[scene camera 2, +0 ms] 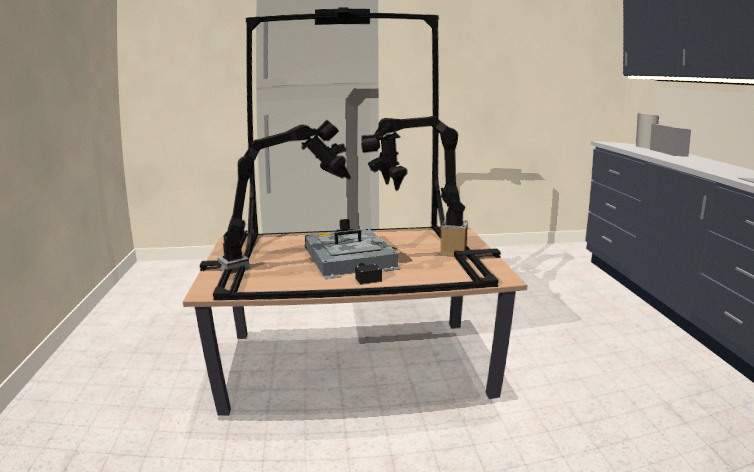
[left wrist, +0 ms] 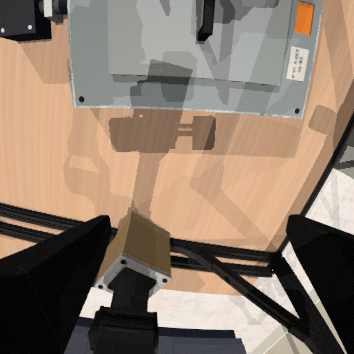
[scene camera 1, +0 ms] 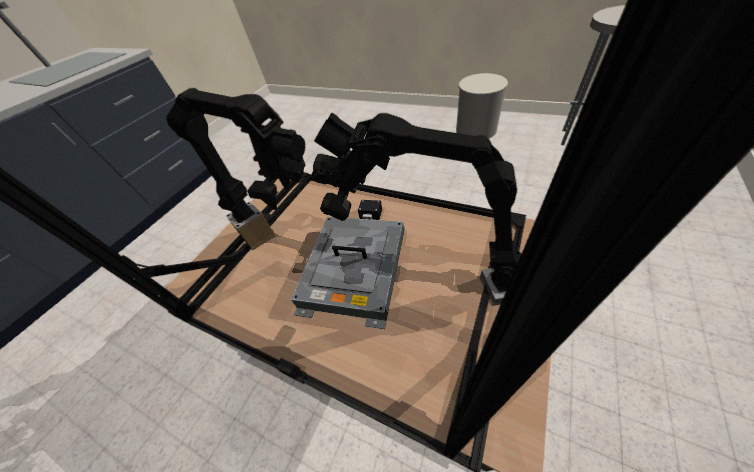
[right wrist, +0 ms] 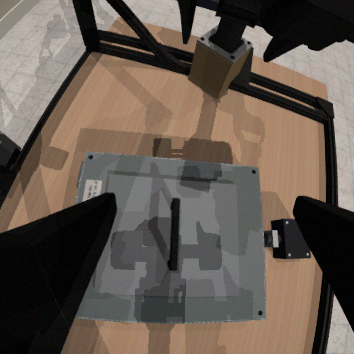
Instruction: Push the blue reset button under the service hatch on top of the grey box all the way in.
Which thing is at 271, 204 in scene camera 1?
The left gripper.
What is the left gripper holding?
Nothing.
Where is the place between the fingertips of the left gripper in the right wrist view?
At 226, 49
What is the right gripper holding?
Nothing.
